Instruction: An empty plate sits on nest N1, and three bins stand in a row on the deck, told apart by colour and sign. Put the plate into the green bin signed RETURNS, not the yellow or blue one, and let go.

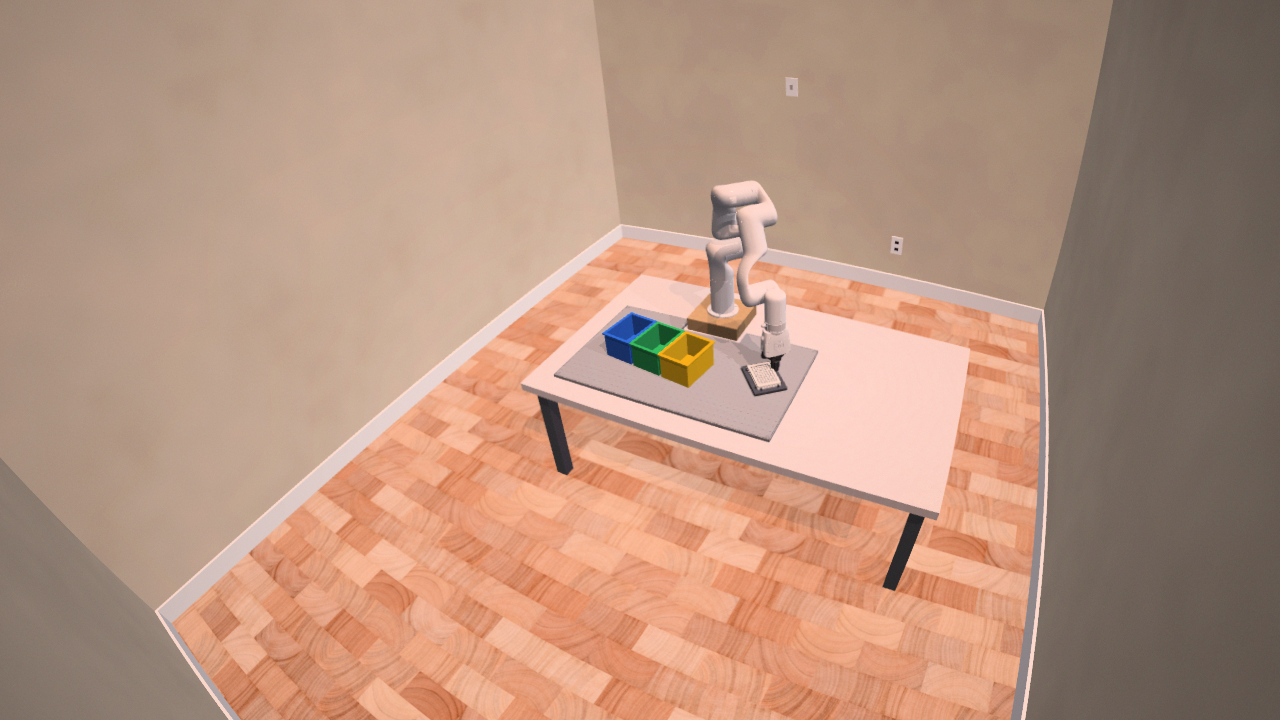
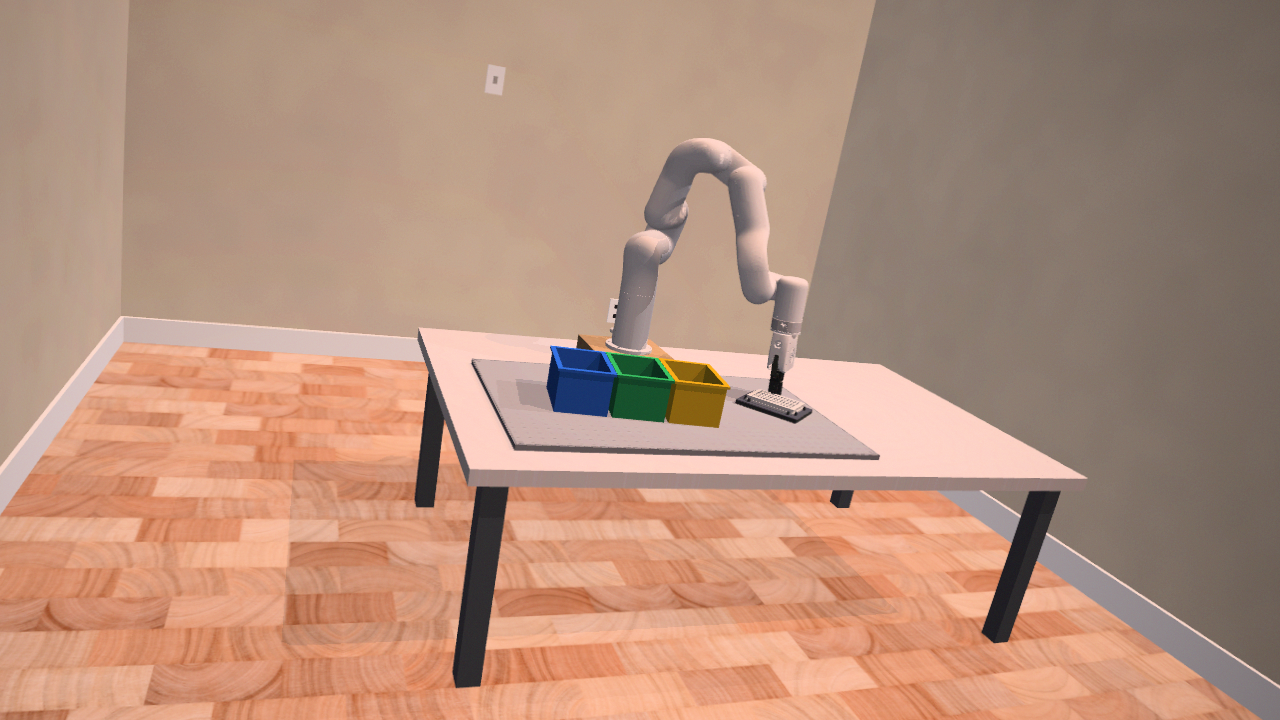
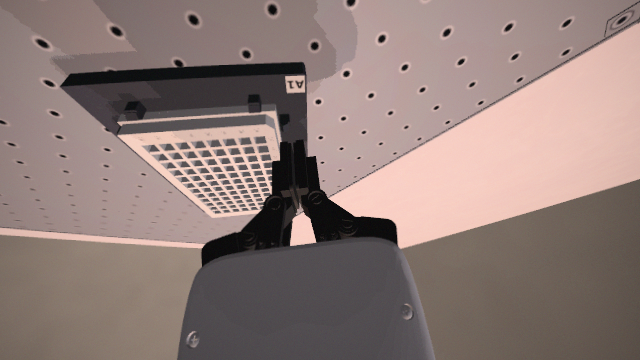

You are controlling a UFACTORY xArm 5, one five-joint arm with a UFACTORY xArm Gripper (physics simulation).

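Places are measured from the arm's base along level axes (x ahead, y left, z up), in metres.
Where they show: gripper, between the fingertips: (image 1: 775, 369) (image 2: 774, 395) (image 3: 295, 153); arm's base, origin of its link: (image 1: 723, 310) (image 2: 628, 348).
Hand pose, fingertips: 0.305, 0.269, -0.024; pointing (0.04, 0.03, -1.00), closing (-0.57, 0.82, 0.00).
Things, the pixels of their top centre, and the offset from my fingertips, as dx, dy, dz. "*": a spot on its surface instead. Level surfaces: height alone.
- white plate, centre of its top: (image 3: 233, 185) (image 2: 776, 398) (image 1: 763, 373) +0.046, -0.033, +0.009
- dark nest, centre of its top: (image 3: 233, 180) (image 2: 775, 400) (image 1: 763, 374) +0.045, -0.033, +0.004
- green bin, centre of its top: (image 2: 638, 366) (image 1: 657, 337) +0.015, -0.432, +0.082
- blue bin, a spot on its surface: (image 2: 581, 392) (image 1: 616, 348) * +0.048, -0.586, +0.032
- yellow bin, a spot on its surface: (image 2: 697, 404) * +0.131, -0.337, +0.033
- grey perforated deck, height of its surface: dz -0.018
- white table, height of its surface: dz -0.031
The white plate (image 1: 763, 375) (image 2: 776, 400) (image 3: 220, 167), with a grid of square wells, sits on the dark nest (image 1: 776, 389) (image 2: 797, 417) (image 3: 200, 90), which bears an A1 label. My gripper (image 1: 776, 368) (image 2: 776, 392) (image 3: 295, 153) is shut with nothing between its fingers; the fingertips are at the plate's edge, and whether they touch it is unclear. The green bin (image 1: 648, 354) (image 2: 640, 397) stands between the blue bin (image 1: 617, 346) (image 2: 581, 392) and the yellow bin (image 1: 687, 368) (image 2: 697, 404). The signs on the bins cannot be read.
The grey perforated deck (image 1: 716, 411) (image 2: 572, 437) (image 3: 380, 75) lies on the white table (image 1: 877, 420) (image 2: 930, 429) (image 3: 440, 175). The arm's wooden base block (image 1: 716, 324) stands behind the bins. The yellow bin is the nearest bin to the nest.
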